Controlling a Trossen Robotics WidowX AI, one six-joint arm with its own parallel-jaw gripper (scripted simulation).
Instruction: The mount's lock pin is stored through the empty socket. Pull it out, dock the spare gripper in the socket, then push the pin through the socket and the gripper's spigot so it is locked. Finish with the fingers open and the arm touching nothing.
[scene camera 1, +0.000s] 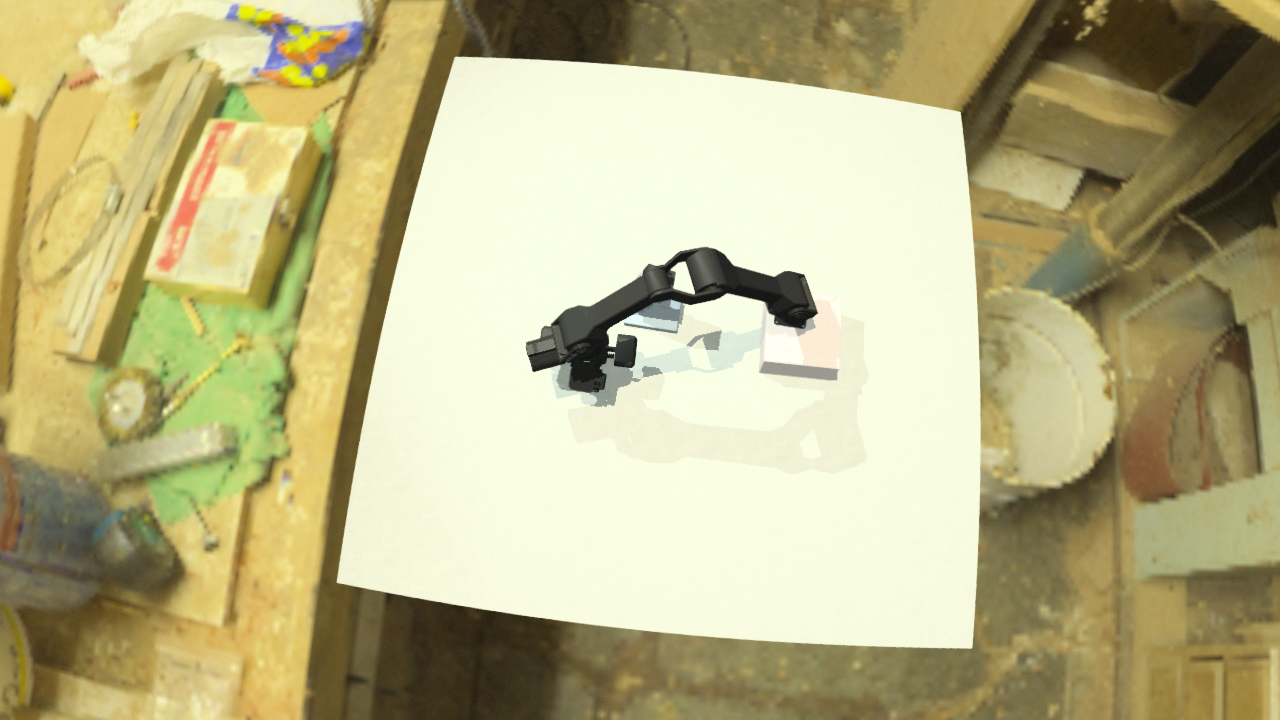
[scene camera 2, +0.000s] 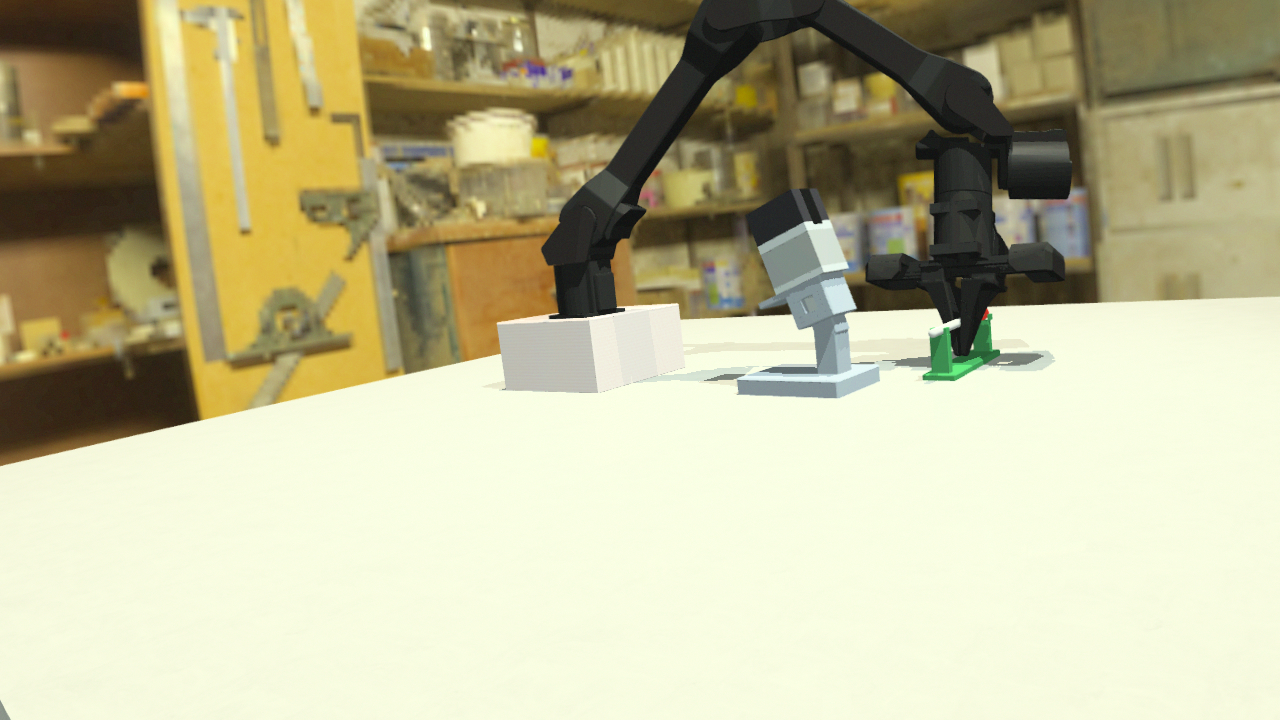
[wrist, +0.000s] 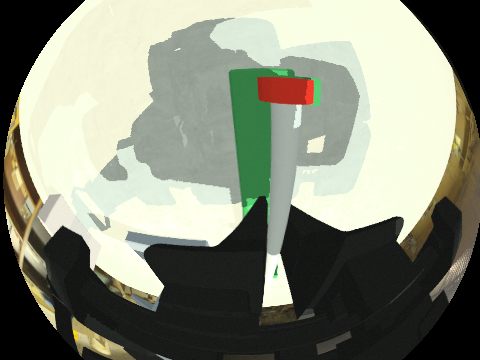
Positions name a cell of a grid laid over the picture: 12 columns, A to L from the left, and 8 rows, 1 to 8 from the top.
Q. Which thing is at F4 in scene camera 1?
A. The gripper.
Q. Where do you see a spare gripper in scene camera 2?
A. H3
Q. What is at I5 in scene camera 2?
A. A green cradle.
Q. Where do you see a lock pin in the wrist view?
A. H3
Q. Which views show the gripper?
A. Scene camera 1, scene camera 2 and the wrist view: all of them.
